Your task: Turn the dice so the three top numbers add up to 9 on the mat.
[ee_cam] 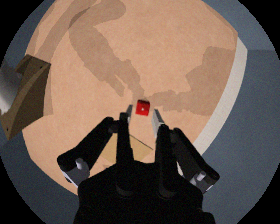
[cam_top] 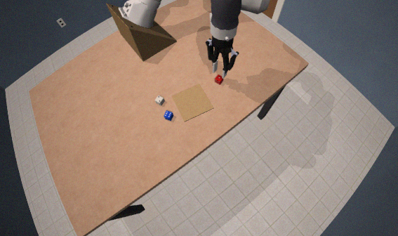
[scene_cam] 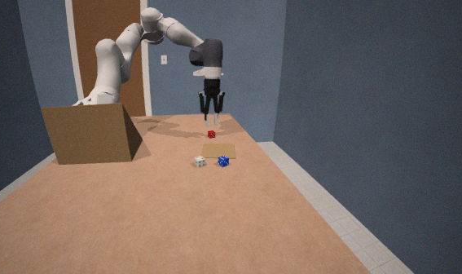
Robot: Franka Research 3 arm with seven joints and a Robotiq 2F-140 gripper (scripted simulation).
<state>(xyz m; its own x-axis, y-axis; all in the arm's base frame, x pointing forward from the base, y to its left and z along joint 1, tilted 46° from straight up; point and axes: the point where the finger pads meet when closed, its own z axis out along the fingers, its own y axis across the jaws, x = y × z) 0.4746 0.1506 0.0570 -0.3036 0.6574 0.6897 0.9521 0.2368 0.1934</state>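
Now: hand 80 mm above the red die. From my hand the other things lie so: white die: 70 mm behind, 280 mm to the right, 80 mm below; then blue die: 10 mm ahead, 280 mm to the right, 80 mm below; then tan mat: 10 mm ahead, 160 mm to the right, 90 mm below.
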